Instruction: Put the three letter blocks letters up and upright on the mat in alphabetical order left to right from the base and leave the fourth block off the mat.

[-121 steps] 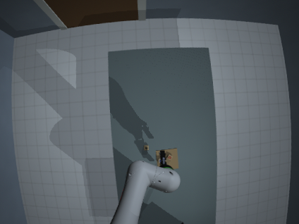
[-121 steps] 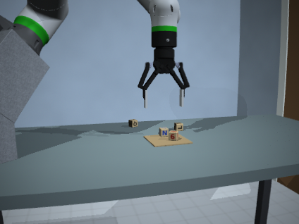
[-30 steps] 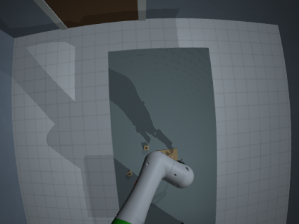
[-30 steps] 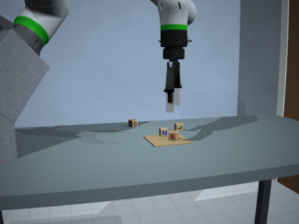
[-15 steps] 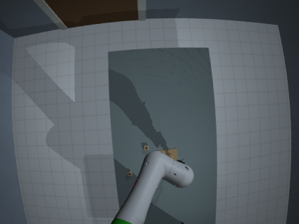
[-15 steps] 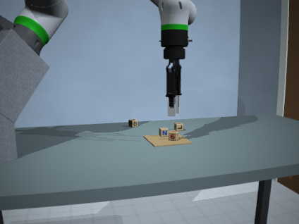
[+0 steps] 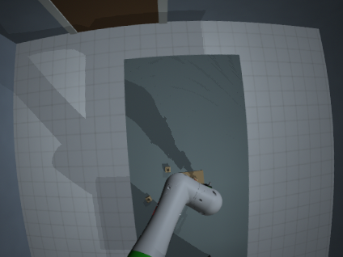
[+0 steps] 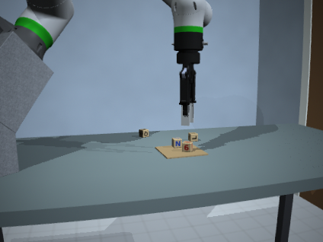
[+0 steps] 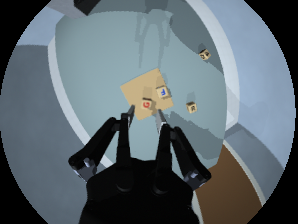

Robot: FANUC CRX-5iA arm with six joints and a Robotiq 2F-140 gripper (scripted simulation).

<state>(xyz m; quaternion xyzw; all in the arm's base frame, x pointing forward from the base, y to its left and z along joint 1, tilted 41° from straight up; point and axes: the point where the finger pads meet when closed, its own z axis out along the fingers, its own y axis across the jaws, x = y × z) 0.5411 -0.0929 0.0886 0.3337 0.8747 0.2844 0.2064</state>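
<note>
Right now the tan mat is 120 mm below my hand, 20 mm behind it and 10 mm to the left of it.
</note>
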